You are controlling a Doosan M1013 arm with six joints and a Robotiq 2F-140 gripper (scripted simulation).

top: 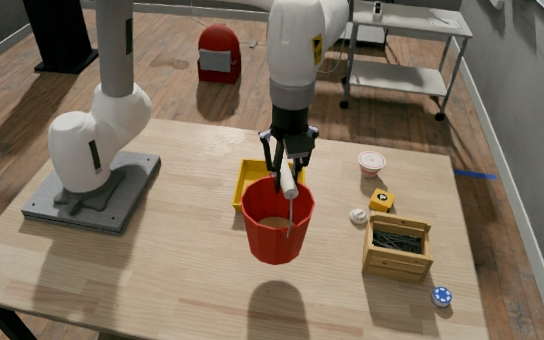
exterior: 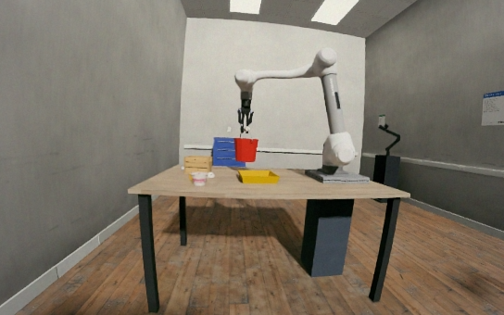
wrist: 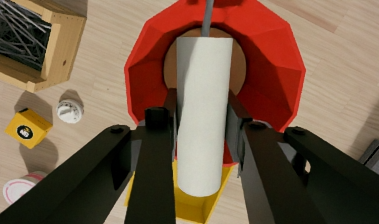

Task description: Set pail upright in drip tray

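Right now the red pail is 10 cm below my hand and 1 cm behind it. From my hand the other things lie so: white cup 45 cm to the left, 29 cm below, 26 cm ahead; blue disc 46 cm ahead, 32 cm below, 5 cm to the right; yellow drip tray 32 cm below, 28 cm to the left, 8 cm behind.
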